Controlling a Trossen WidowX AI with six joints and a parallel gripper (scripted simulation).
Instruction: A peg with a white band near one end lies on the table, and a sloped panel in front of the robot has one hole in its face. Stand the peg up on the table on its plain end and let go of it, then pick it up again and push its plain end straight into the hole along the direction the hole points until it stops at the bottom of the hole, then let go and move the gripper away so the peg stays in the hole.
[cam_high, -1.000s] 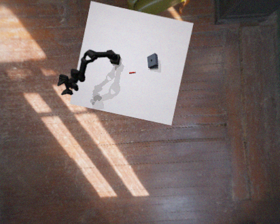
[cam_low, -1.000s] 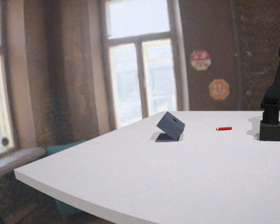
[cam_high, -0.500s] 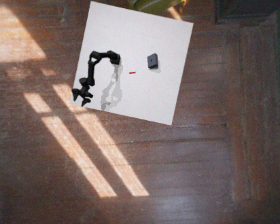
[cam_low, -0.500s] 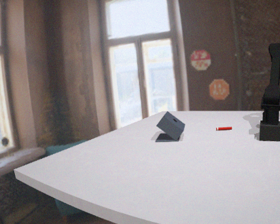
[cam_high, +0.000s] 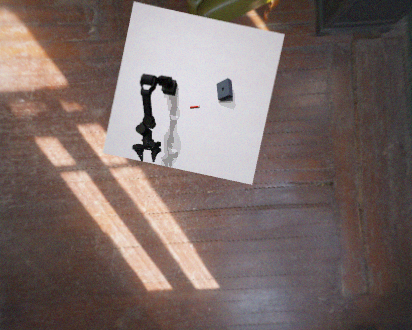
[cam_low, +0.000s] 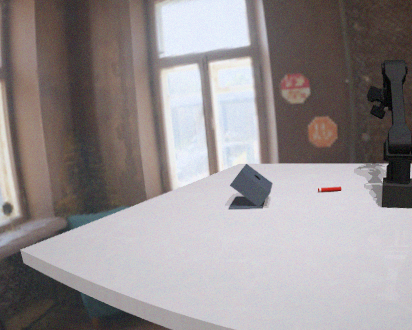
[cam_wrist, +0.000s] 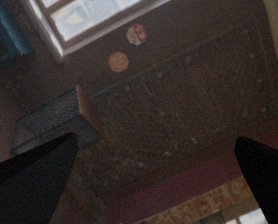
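Now: the peg 10 cm ahead of my gripper tip, 55 cm to the left of it and 31 cm below it. Round my gripper tip: panel: 27 cm ahead, 74 cm to the left, 26 cm below.
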